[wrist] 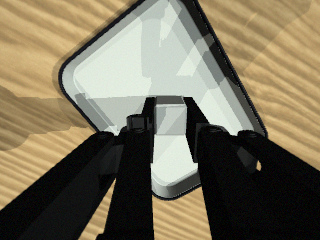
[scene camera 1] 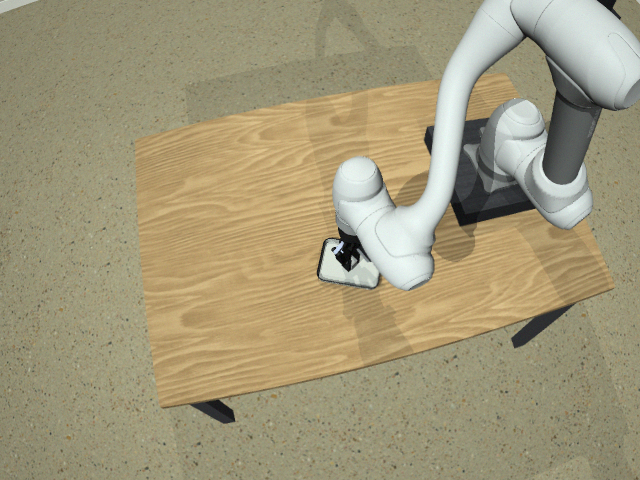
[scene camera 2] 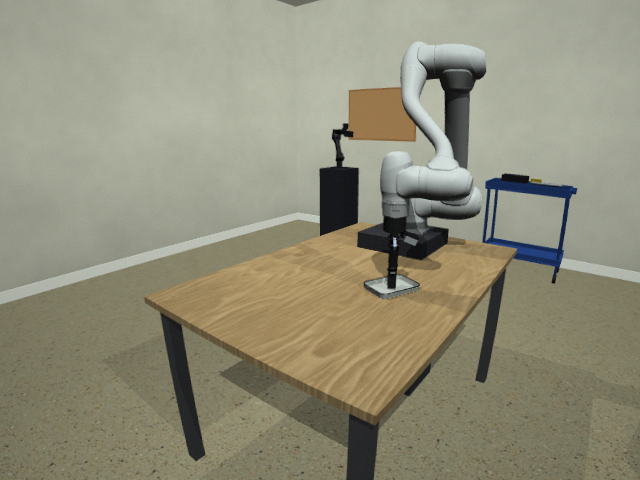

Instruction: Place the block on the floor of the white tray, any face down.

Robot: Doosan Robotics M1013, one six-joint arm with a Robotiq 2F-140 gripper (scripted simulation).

Scene:
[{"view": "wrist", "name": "my gripper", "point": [168,111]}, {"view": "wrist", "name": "block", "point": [170,112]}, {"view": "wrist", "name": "white tray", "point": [136,56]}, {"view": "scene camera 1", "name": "white tray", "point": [364,274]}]

